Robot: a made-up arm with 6 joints.
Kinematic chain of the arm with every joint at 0, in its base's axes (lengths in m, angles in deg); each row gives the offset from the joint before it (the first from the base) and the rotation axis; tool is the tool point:
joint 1: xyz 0 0 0.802 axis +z
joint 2: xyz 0.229 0 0 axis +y
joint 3: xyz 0 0 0.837 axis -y
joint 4: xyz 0 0 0.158 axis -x
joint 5: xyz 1.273 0 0 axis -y
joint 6: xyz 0.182 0 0 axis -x
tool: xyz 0 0 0
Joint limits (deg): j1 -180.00..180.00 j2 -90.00..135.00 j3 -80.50..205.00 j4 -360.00..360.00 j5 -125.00..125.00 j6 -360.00..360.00
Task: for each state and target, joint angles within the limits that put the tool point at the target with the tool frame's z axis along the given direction. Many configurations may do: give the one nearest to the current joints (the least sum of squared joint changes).
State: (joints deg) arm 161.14 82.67 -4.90 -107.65 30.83 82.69
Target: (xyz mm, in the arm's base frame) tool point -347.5 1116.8 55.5 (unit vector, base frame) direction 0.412 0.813 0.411
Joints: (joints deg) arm 112.91 43.46 -35.43 -120.07 46.69 66.51
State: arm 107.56 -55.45 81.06 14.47 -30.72 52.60
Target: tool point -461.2 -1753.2 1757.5 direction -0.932 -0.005 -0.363
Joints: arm 75.10 -50.50 107.50 10.31 -8.85 53.90
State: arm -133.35 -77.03 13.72 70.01 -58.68 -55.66
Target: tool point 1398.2 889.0 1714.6 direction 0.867 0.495 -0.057
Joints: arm -152.53 -86.22 51.16 60.37 -65.25 -40.02
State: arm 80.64 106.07 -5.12 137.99 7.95 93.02
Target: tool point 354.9 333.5 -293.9 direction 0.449 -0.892 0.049
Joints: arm 40.74 72.26 -44.24 151.04 13.83 105.57
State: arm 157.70 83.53 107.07 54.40 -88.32 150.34
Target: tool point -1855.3 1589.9 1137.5 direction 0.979 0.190 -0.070
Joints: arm 142.21 89.93 98.14 79.00 -42.08 189.63
